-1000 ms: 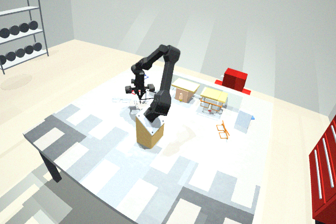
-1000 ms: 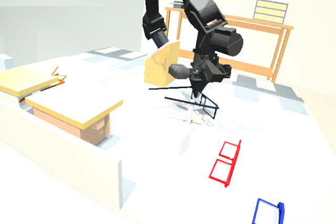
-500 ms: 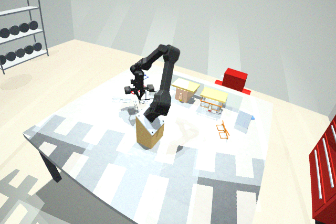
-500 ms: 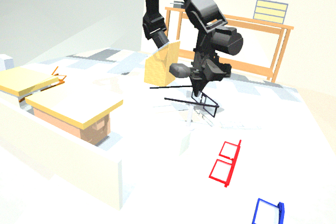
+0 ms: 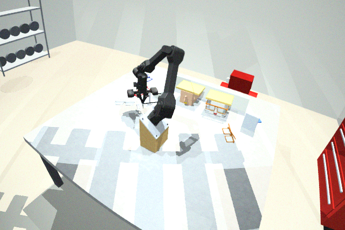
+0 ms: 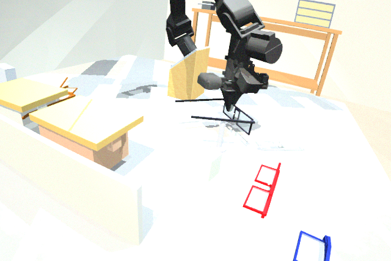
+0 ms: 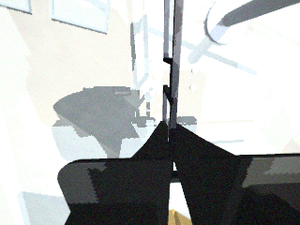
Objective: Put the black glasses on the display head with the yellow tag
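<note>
Now: the small post 100 mm ahead of my gripper tip, 10 mm to the left of it and 40 mm below it. The rest, counted from my gripper tip: tan display head 260 mm ahead, 210 mm to the right; grey box 170 mm ahead, 670 mm to the right; low white wall 380 mm ahead, 330 mm to the right.
</note>
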